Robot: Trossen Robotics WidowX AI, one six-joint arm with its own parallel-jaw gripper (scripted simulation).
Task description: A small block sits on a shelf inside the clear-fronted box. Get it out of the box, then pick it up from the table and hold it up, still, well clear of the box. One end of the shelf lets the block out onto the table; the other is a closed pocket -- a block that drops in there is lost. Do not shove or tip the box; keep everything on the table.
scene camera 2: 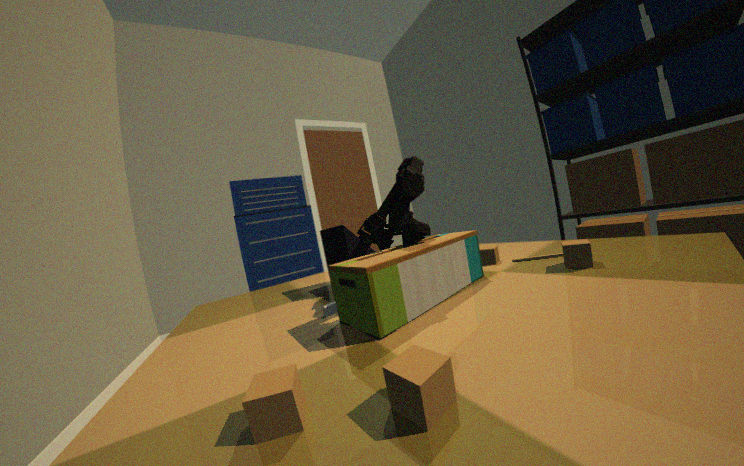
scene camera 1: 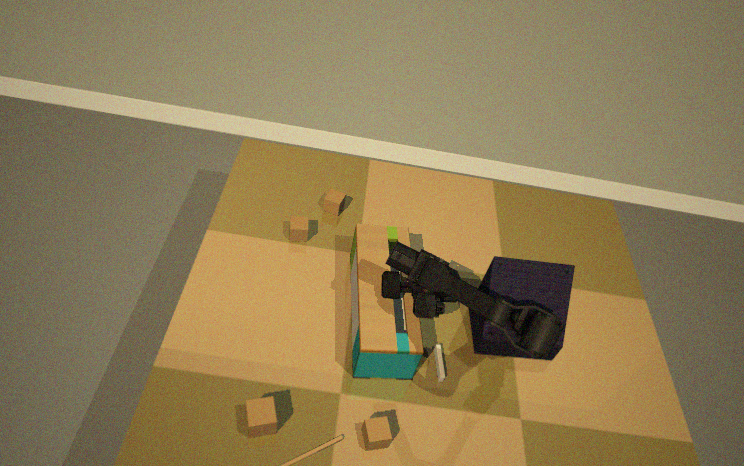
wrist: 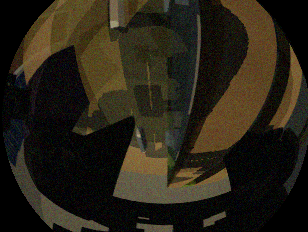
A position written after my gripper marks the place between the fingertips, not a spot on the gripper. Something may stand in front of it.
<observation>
I see my gripper (scene camera 2: 396, 263) and a long box (scene camera 2: 377, 293).
The long box shows as well in scene camera 1 (scene camera 1: 387, 342). My gripper is seen too in scene camera 1 (scene camera 1: 412, 296) and in the wrist view (wrist: 175, 121).
</observation>
